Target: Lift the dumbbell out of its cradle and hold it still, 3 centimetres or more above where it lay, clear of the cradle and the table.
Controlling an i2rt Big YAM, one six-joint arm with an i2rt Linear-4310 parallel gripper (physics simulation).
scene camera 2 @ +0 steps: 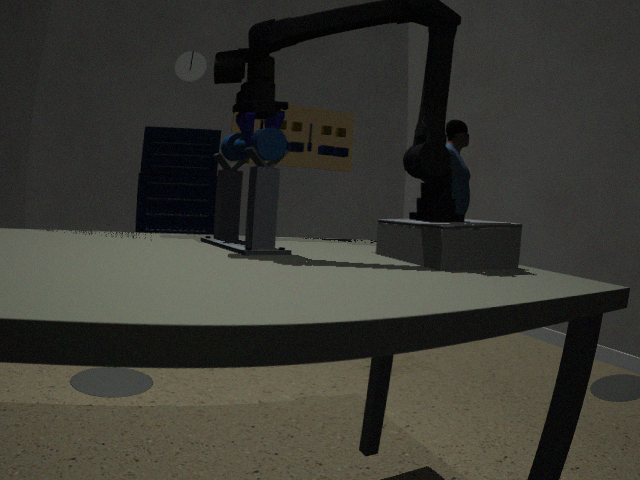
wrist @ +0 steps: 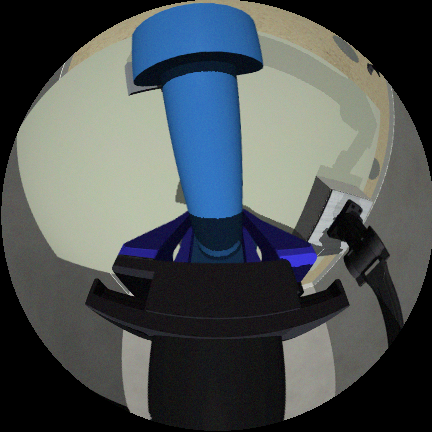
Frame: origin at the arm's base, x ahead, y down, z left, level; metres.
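Seen in the pictures: gripper, fingertip midpoint: (wrist: 217,214); arm's base, link origin: (scene camera 2: 436,220) (wrist: 344,219).
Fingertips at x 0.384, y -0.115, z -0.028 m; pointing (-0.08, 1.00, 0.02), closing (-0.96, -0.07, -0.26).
Observation:
Offsets run from my fingertips to a thing's top centre. Level surfaces: height alone.
The blue dumbbell {dx +0.016, dy -0.052, dz -0.041 m} (scene camera 2: 271,144) (wrist: 207,145) lies roughly level at the top of the cradle {dx +0.021, dy -0.001, dz -0.040 m} (scene camera 2: 262,211), which has two tall grey posts with V-shaped supports. The dumbbell's round heads are at the height of the V supports. The farther head seems slightly above its support; whether the dumbbell still touches the cradle I cannot tell. My gripper (scene camera 2: 260,128) (wrist: 217,214) points down from above with its blue fingers on both sides of the bar, and it is shut on the dumbbell. In the scene view the near head partly hides the fingertips. In the wrist view the gripper body hides the dumbbell's lower end.
The cradle's dark base plate stands on the pale table {dy +0.199 m} (scene camera 2: 155,279) (wrist: 100,150). The arm's grey mounting box (scene camera 2: 480,248) (wrist: 315,210) stands to the right in both views. A person (scene camera 2: 457,170), a blue cabinet (scene camera 2: 178,180) and a pegboard (scene camera 2: 320,139) are in the background.

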